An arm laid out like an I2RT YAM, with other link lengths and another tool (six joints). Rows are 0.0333 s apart.
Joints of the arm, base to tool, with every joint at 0 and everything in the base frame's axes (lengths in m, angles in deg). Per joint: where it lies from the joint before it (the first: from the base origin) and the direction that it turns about. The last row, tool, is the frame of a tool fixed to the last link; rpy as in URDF.
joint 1: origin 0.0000 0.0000 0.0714 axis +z
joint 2: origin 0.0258 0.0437 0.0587 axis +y
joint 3: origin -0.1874 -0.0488 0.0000 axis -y
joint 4: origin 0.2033 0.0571 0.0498 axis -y
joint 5: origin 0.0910 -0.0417 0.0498 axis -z
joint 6: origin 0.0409 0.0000 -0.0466 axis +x
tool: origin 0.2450 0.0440 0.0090 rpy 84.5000 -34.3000 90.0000
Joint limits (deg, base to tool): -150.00..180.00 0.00..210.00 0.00..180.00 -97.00..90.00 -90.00..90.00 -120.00..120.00
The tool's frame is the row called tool.
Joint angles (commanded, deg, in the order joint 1, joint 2, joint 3, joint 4, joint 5, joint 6), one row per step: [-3.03, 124.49, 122.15, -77.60, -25.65, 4.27]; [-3.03, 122.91, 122.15, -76.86, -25.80, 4.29]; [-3.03, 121.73, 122.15, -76.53, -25.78, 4.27]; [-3.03, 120.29, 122.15, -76.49, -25.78, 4.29]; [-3.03, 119.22, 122.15, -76.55, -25.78, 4.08]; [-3.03, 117.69, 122.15, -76.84, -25.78, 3.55]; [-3.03, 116.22, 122.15, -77.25, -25.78, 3.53]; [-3.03, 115.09, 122.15, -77.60, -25.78, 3.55]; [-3.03, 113.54, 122.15, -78.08, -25.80, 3.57]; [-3.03, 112.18, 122.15, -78.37, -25.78, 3.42]
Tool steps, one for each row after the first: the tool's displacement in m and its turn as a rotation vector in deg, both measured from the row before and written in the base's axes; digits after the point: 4 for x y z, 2 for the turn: [0.0074, 0.0002, 0.0121, 0.03, -2.32, 0.01]; [0.0041, -0.0003, 0.0086, -0.10, -1.52, 0.01]; [0.0028, -0.0001, 0.0100, -0.07, -1.47, -0.02]; [0.0012, 0.0000, 0.0073, -0.11, -1.10, 0.18]; [0.0003, 0.0001, 0.0100, -0.22, -1.46, 0.46]; [-0.0003, 0.0000, 0.0094, -0.06, -1.07, 0.02]; [-0.0006, 0.0000, 0.0071, -0.03, -0.77, -0.02]; [-0.0010, 0.0001, 0.0098, -0.03, -1.06, -0.01]; [-0.0005, 0.0000, 0.0087, -0.13, -1.13, 0.12]
